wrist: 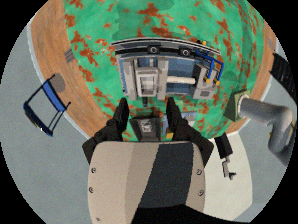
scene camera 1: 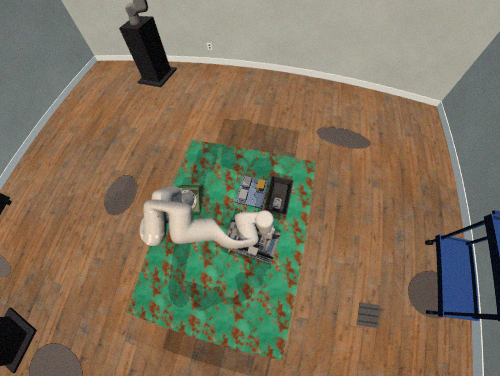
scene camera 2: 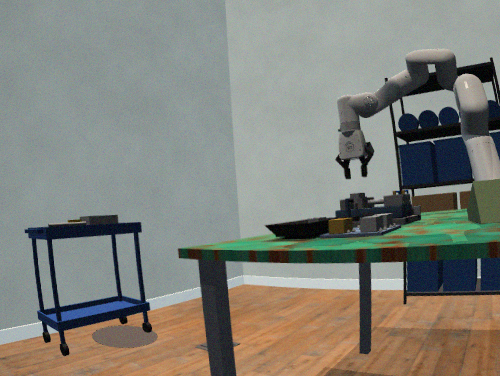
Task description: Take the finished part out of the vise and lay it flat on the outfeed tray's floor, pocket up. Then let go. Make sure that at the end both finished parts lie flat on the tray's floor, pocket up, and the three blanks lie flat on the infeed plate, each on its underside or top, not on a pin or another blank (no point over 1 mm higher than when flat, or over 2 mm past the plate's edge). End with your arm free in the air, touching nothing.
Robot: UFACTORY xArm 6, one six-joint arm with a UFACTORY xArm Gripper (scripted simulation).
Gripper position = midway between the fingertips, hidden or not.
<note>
In view: my gripper [scene camera 2: 356, 177].
My gripper shows as well in the wrist view [wrist: 147, 104].
</note>
